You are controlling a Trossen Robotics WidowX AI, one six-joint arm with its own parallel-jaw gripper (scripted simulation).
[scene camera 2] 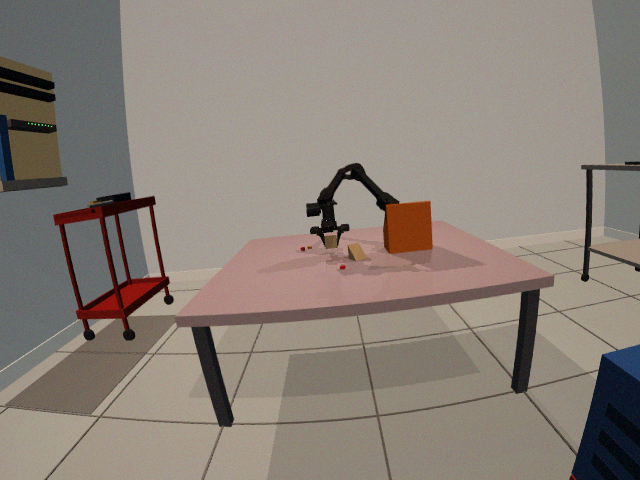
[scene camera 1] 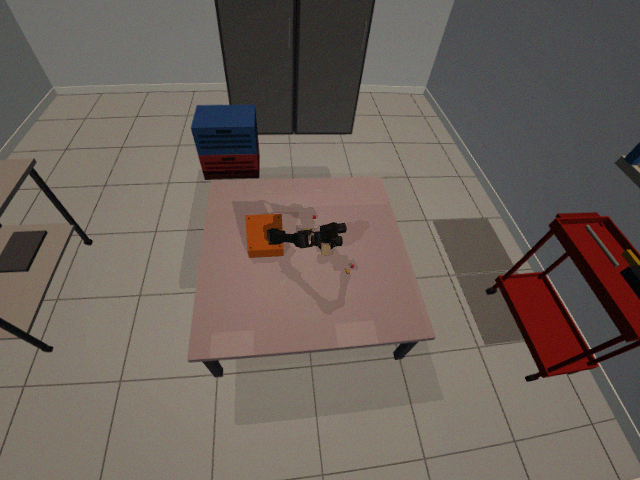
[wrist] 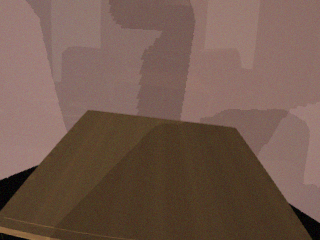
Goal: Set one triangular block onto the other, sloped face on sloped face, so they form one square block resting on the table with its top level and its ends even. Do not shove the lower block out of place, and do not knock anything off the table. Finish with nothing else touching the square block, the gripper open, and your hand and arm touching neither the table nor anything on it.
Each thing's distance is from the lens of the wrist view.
tan triangular block [wrist: 109, 169]: 0.06 m
